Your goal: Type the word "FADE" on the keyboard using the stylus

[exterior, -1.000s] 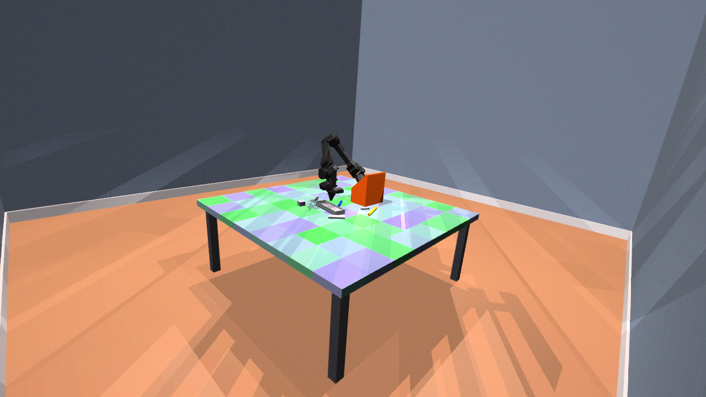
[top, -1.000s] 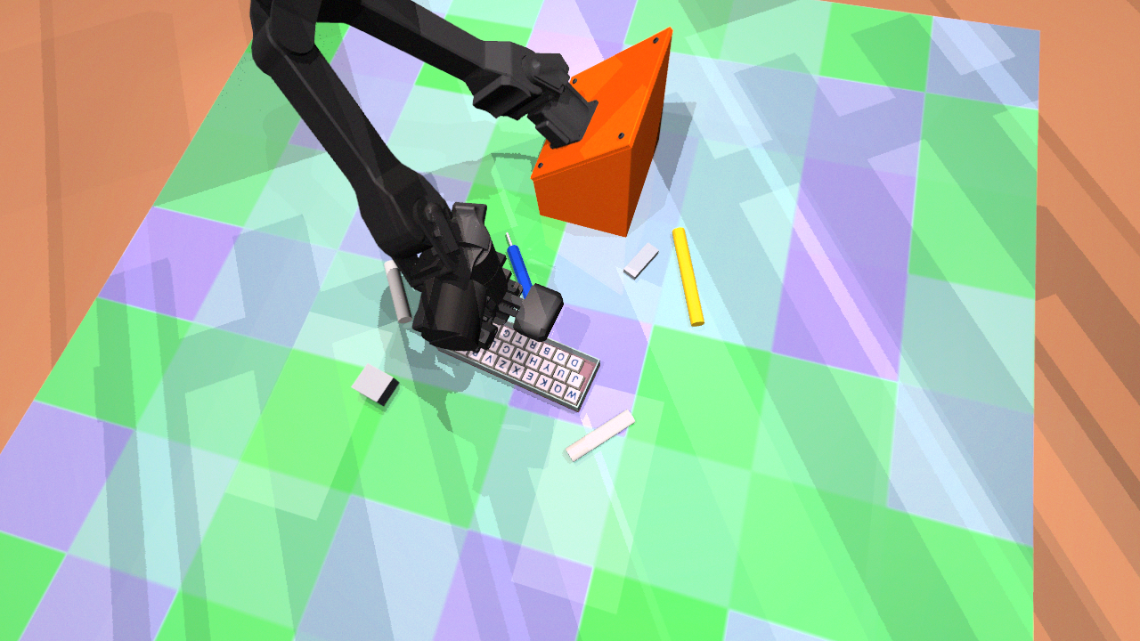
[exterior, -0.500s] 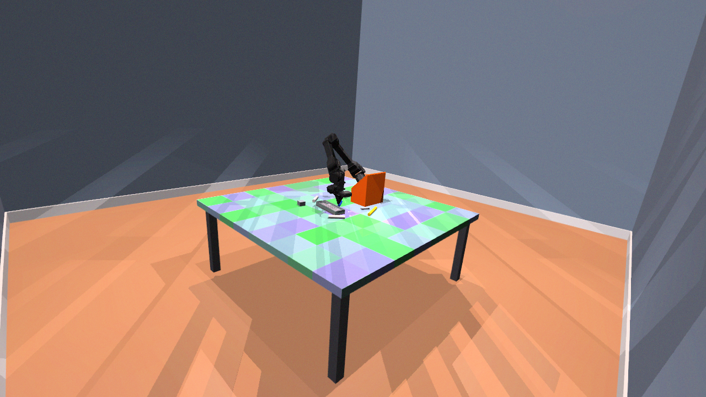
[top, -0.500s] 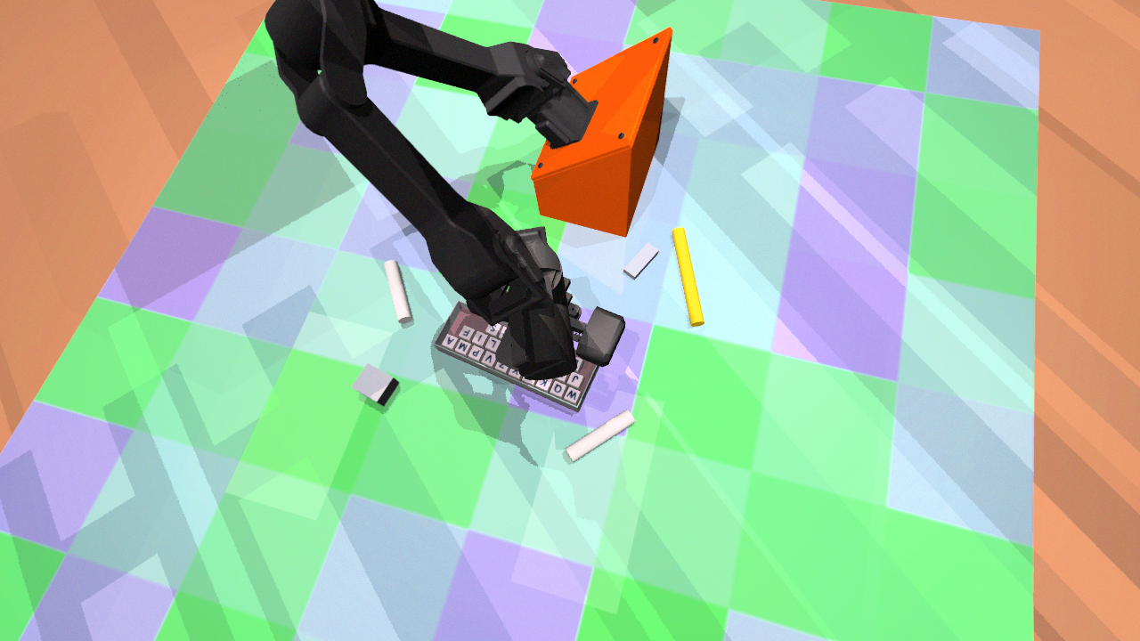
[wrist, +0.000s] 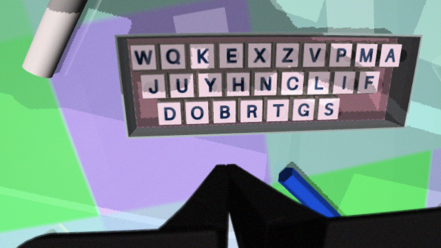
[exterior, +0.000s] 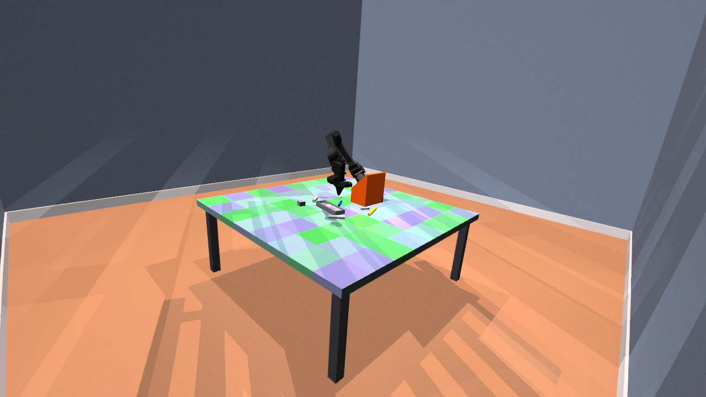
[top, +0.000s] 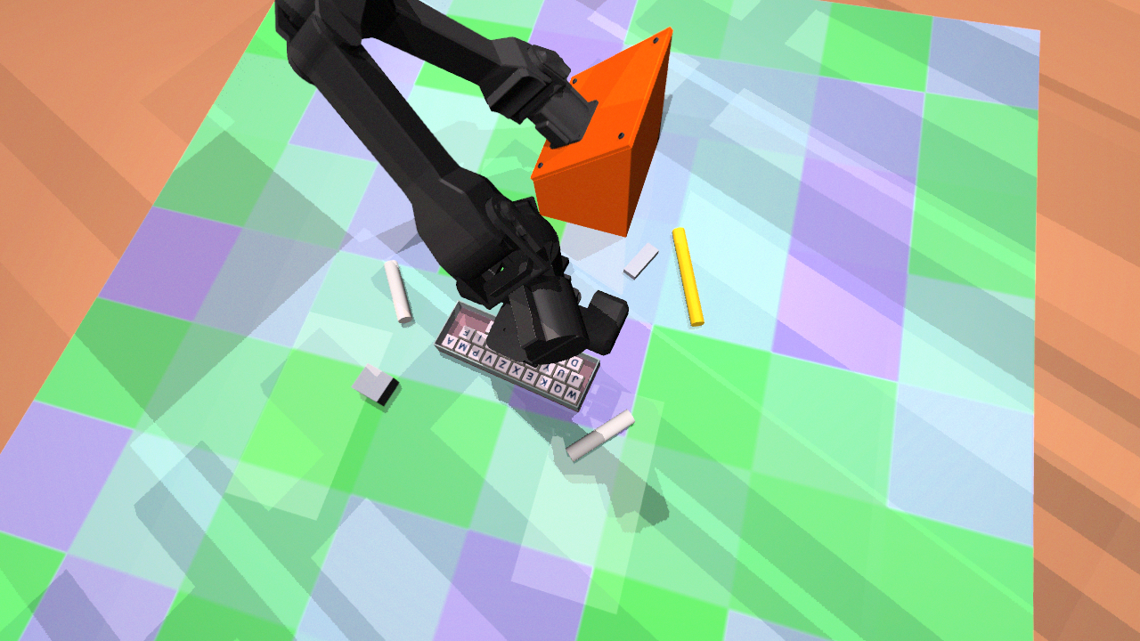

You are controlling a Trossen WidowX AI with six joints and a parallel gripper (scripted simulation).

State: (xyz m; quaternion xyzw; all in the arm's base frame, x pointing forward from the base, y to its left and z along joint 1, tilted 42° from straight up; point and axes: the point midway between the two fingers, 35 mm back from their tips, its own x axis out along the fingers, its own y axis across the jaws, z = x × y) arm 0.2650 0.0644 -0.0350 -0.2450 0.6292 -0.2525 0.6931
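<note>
Right now the blue stylus is 110 mm behind my gripper tip, 110 mm to the right of it and 90 mm below it. Round my gripper tip: grey cube 140 mm ahead, 210 mm to the right, 90 mm below; then yellow rod 170 mm behind, 130 mm to the left, 90 mm below.
</note>
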